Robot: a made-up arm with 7 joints.
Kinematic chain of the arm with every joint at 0, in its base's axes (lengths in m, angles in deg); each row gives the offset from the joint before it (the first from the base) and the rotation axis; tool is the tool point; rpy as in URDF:
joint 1: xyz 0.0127 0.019 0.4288 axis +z
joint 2: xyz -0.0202 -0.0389 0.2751 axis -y
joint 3: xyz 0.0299 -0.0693 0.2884 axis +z
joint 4: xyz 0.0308 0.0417 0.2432 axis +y
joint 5: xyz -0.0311 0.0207 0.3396 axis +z
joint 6: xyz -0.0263 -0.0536 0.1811 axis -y
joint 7: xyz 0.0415 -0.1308 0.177 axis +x
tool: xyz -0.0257 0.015 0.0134 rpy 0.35 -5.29 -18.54
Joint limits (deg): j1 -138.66..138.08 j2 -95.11..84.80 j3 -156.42..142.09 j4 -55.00..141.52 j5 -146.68..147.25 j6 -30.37..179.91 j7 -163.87..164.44
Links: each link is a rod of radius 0.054 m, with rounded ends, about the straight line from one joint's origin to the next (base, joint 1, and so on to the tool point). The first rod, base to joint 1, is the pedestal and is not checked.
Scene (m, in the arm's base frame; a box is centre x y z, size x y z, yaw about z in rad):
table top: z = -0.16
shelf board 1: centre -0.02 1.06 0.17 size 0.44 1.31 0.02 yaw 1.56
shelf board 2: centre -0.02 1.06 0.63 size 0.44 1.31 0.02 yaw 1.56
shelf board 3: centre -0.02 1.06 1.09 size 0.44 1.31 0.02 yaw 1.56
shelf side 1: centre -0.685 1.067 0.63 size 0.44 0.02 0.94 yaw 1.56
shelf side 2: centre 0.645 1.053 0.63 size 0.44 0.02 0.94 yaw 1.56
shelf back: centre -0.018 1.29 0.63 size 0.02 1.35 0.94 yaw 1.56
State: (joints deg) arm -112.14 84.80 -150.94 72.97 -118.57 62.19 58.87
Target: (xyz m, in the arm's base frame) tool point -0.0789 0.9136 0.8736
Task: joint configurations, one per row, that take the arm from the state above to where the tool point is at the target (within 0.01 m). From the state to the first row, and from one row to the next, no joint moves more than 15 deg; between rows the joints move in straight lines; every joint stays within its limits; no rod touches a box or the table.
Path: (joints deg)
1: -116.81 84.22 -152.31 85.40 -125.60 65.92 58.15
2: -121.47 83.63 -153.68 97.83 -132.63 69.65 57.43
3: -126.14 83.05 -155.05 110.26 -139.65 73.37 56.71
4: -130.81 82.47 -156.42 122.69 -146.68 77.10 55.99
5: -132.77 70.01 -156.42 120.68 -146.68 89.48 55.29
6: -134.73 57.55 -156.42 118.66 -146.68 101.86 54.59
7: -136.70 45.10 -156.42 116.65 -146.68 114.24 53.90
8: -138.66 32.64 -156.42 114.63 -146.68 126.61 53.20
9: -138.66 39.60 -150.92 107.90 -142.28 116.17 54.48
10: -138.66 46.56 -145.41 101.17 -137.88 105.72 55.76
11: -138.66 53.53 -139.91 94.45 -133.49 95.27 57.04

